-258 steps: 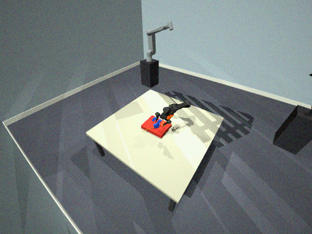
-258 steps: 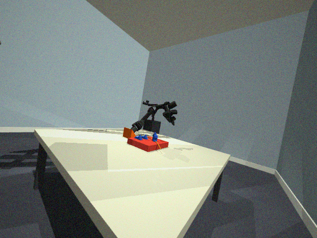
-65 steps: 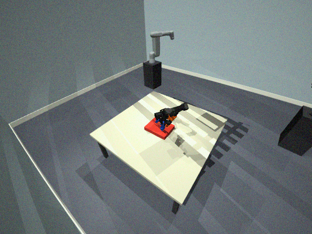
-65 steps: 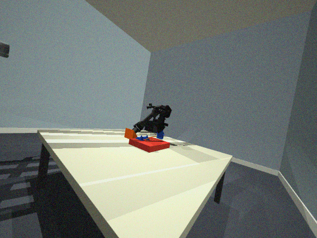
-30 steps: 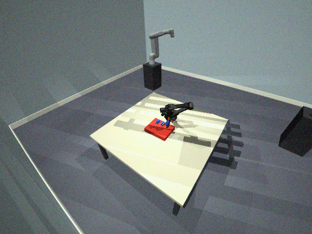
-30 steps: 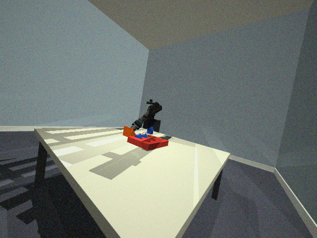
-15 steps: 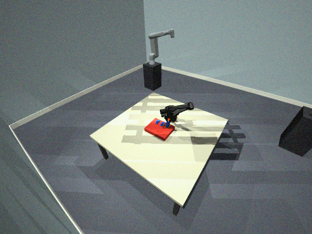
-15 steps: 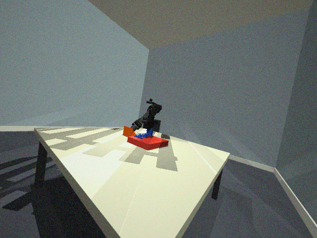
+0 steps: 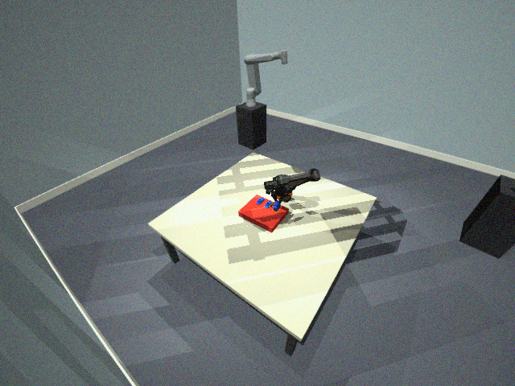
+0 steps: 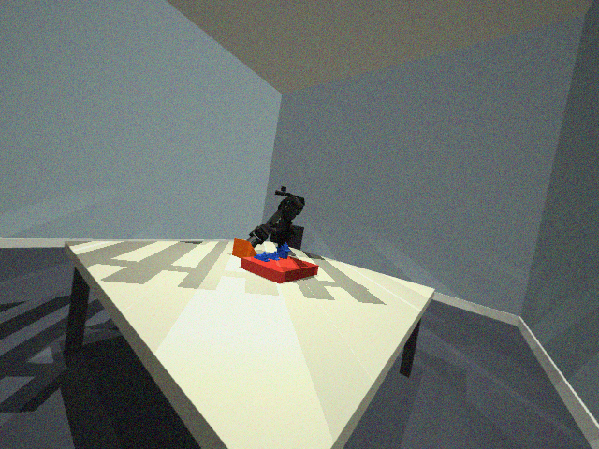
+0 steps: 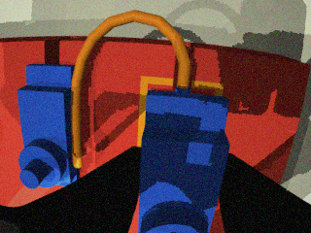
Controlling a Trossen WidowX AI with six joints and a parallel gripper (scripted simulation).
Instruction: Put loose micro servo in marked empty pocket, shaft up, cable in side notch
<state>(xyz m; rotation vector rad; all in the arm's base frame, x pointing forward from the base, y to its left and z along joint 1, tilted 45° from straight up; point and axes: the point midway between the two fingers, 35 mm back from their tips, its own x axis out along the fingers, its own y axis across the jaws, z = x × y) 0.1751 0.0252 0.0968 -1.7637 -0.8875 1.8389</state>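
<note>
My gripper tip is 130 mm short of the red robot deck, 60 mm to the left of it and 70 mm above it.
</note>
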